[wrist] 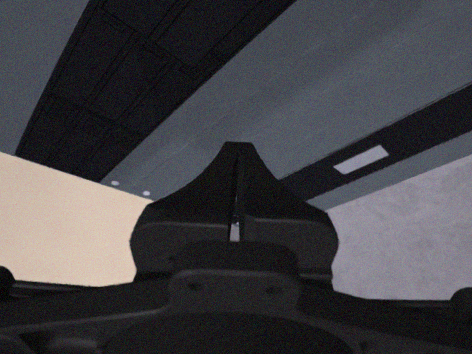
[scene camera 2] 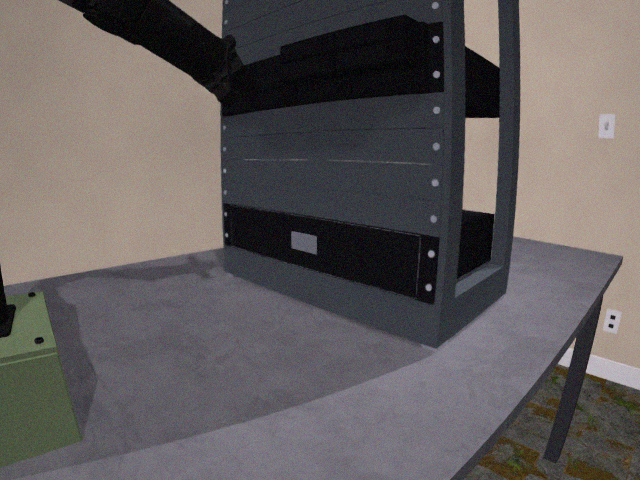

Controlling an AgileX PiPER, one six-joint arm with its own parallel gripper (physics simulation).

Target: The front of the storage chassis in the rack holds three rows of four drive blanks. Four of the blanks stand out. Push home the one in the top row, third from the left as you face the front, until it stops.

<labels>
My gripper shows in the wrist view and in scene camera 2. A rack shows in the wrist view and in scene camera 2. The same spot on the rack: (wrist: 337, 106) is (scene camera 2: 315, 176). One and the same spot on my gripper: (wrist: 268, 212) is (scene camera 2: 239, 57).
</labels>
